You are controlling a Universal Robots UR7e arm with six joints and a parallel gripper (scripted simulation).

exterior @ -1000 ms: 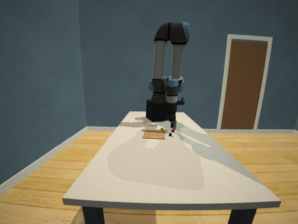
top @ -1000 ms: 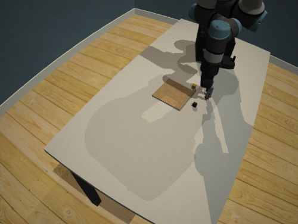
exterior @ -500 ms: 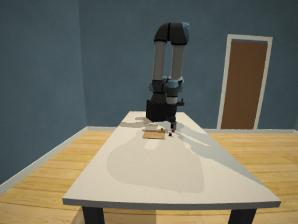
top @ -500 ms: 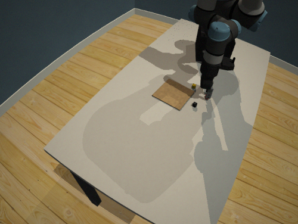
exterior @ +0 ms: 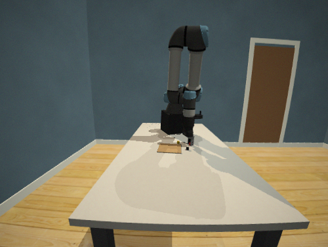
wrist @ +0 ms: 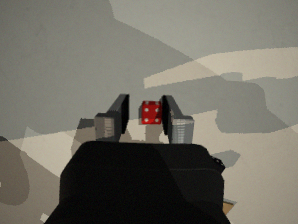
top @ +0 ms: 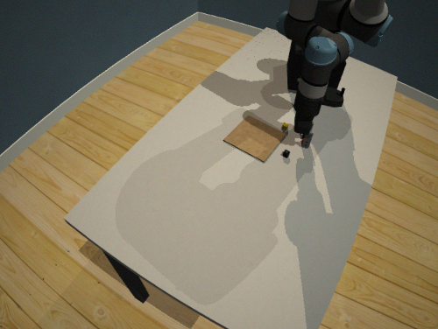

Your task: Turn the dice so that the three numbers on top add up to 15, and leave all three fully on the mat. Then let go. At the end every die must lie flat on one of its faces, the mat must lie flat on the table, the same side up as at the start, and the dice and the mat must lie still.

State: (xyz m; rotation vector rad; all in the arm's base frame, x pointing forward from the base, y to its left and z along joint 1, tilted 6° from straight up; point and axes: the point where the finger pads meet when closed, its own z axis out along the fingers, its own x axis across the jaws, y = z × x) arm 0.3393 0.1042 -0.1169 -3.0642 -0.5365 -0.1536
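Right now my hand is 10 mm short of the red die and 10 mm above it. From my hand the other things lie so: black die (80 mm ahead, 30 mm to the right, 10 mm below); yellow die (20 mm behind, 80 mm to the right, 10 mm below); brown mat (70 mm ahead, 140 mm to the right, 20 mm below).
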